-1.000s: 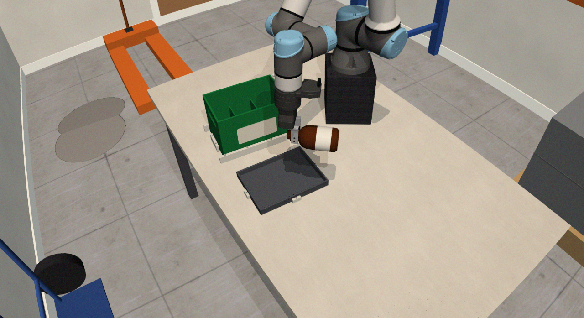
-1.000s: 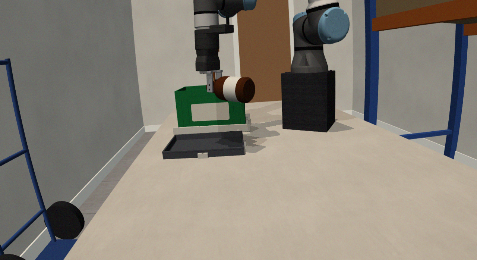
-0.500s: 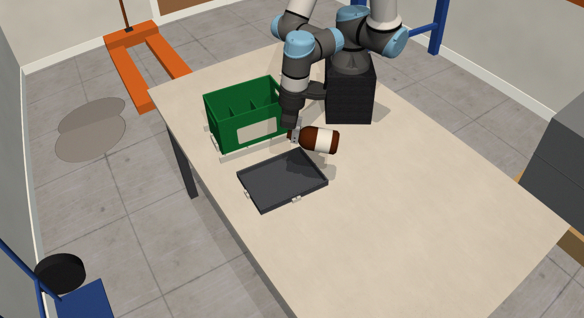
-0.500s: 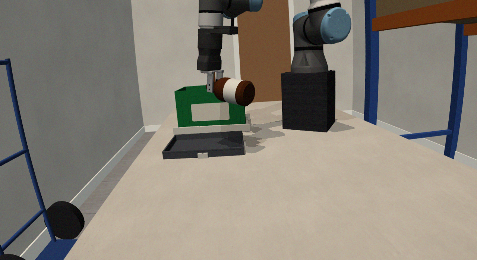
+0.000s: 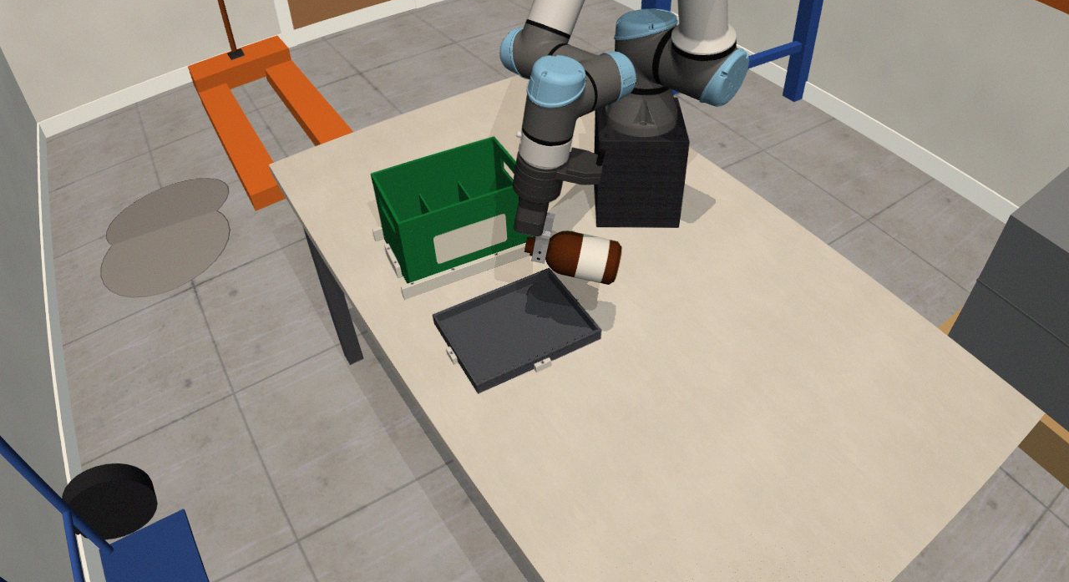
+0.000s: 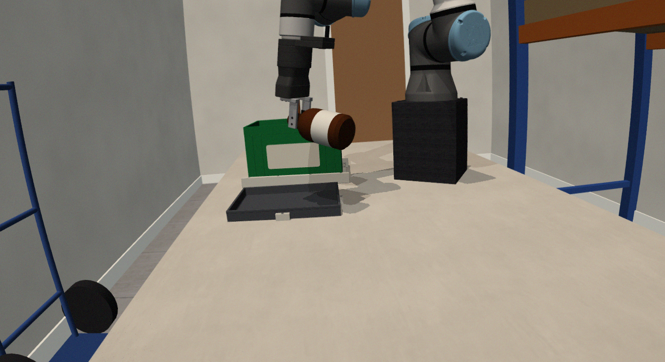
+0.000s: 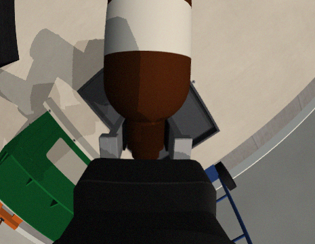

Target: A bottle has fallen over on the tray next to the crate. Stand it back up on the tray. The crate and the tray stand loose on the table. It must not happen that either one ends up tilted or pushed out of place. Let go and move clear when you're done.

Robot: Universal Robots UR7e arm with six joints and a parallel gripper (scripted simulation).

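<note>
My gripper is now 40 mm to the right of the brown bottle, 30 mm past it and 10 mm above it. Also, from my hand: green crate (300 mm to the right, 120 mm below, 30 mm behind); then tray (190 mm below, 40 mm ahead, 30 mm to the right).
</note>
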